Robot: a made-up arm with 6 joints. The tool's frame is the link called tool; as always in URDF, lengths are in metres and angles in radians. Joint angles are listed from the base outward. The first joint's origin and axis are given. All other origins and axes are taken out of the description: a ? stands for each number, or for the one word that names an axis. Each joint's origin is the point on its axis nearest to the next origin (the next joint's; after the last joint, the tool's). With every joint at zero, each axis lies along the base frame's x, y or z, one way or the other. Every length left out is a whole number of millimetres.
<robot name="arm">
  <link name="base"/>
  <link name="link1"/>
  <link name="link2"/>
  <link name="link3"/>
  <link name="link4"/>
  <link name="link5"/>
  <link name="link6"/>
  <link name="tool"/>
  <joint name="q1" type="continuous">
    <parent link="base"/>
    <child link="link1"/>
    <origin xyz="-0.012 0.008 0.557" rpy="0 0 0"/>
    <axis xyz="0 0 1"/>
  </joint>
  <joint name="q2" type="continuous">
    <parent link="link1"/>
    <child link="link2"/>
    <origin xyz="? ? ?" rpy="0 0 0"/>
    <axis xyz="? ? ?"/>
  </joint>
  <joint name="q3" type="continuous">
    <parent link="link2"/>
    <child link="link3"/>
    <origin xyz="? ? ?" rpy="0 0 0"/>
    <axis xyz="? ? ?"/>
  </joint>
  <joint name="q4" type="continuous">
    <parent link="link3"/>
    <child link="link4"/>
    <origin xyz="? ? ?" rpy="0 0 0"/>
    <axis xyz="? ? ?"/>
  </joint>
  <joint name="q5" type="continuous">
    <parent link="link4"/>
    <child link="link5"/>
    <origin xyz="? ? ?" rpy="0 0 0"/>
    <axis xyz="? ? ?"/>
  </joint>
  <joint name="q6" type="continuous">
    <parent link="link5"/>
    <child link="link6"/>
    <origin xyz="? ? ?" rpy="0 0 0"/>
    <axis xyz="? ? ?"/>
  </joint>
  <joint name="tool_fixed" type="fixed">
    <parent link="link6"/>
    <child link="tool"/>
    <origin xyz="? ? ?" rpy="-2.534 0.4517 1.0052"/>
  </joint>
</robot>
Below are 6 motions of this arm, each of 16 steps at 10 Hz.
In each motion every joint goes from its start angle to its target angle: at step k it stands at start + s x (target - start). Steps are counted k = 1, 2, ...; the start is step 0. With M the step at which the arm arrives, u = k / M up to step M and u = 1 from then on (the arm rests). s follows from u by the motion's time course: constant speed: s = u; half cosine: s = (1 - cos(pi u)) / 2; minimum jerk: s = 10 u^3 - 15 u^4 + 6 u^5.
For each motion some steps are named. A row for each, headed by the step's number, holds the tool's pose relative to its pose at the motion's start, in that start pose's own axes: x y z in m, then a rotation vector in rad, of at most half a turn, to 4 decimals.
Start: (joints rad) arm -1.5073 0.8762 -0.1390 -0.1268 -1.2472 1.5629
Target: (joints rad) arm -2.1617 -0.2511 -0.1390 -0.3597 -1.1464 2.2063
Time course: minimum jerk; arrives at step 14
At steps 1, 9, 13, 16:
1: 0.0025 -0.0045 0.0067 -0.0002 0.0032 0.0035
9: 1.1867 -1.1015 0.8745 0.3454 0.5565 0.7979
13: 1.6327 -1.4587 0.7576 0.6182 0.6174 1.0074
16: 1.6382 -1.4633 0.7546 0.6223 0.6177 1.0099

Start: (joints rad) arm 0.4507 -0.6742 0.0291 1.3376 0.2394 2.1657
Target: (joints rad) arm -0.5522 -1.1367 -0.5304 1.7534 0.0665 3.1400
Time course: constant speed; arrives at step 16
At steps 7, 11, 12, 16:
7: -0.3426 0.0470 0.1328 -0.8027 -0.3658 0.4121
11: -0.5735 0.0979 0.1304 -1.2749 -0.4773 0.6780
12: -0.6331 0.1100 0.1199 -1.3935 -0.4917 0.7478
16: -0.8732 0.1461 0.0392 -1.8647 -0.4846 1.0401

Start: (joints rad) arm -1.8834 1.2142 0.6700 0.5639 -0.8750 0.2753
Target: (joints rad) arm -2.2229 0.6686 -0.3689 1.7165 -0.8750 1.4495
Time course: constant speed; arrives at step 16
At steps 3, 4, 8, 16:
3: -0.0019 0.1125 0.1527 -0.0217 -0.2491 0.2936
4: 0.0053 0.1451 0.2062 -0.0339 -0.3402 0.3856
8: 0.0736 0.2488 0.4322 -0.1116 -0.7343 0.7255
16: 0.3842 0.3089 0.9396 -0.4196 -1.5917 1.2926

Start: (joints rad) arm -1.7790 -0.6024 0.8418 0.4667 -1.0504 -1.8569
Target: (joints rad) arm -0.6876 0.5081 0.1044 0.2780 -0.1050 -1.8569
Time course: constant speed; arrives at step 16
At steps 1, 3, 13, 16:
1: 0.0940 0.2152 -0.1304 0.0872 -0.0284 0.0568
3: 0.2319 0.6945 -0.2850 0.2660 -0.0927 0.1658
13: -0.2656 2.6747 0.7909 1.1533 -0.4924 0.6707
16: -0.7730 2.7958 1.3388 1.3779 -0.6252 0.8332

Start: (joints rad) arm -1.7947 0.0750 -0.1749 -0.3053 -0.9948 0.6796
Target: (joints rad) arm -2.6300 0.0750 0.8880 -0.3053 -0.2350 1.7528
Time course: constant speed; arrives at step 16
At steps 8, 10, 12, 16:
8: -0.6014 -0.2065 0.6570 -0.0828 0.5865 0.8911
10: -0.6677 -0.2944 0.8636 0.0096 0.6867 1.1525
12: -0.6952 -0.3990 1.0676 0.1473 0.7604 1.4158
16: -0.6397 -0.6535 1.4283 0.5542 0.8180 1.9183

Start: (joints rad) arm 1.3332 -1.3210 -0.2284 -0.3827 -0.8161 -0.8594
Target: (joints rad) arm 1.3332 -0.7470 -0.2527 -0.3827 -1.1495 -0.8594
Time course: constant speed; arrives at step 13
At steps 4, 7, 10, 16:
4: 0.1102 0.1195 -0.2815 0.2383 0.0566 0.1395
7: 0.1743 0.2402 -0.4817 0.4195 0.0981 0.2402
10: 0.2212 0.3848 -0.6687 0.6027 0.1390 0.3375
16: 0.2505 0.5506 -0.8394 0.7879 0.1793 0.4310

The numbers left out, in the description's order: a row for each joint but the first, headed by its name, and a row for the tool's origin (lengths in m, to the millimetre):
q2: xyz -0.007 0.017 0, axis 0 1 0
q3: xyz 0.007 0 1.703, axis 0 -1 0
q4: xyz 1.252 0 0.018, axis -1 0 0
q5: xyz 0 -0.208 0.028, axis 0 -1 0
q6: xyz 0.032 0 0.02, axis -1 0 0
tool: xyz 0 -0.027 -0.001

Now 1 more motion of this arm.
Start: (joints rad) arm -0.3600 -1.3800 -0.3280 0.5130 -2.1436 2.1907
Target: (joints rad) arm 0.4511 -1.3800 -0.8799 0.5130 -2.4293 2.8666
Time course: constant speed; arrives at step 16
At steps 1, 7, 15, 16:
1: 0.0288 0.0696 -0.0072 -0.0812 -0.0441 0.0524
7: 0.1294 0.4642 -0.1101 -0.5475 -0.3349 0.3802
15: 0.1309 0.8756 -0.3708 -1.1157 -0.7959 0.8053
16: 0.1255 0.9159 -0.4101 -1.1826 -0.8600 0.8532

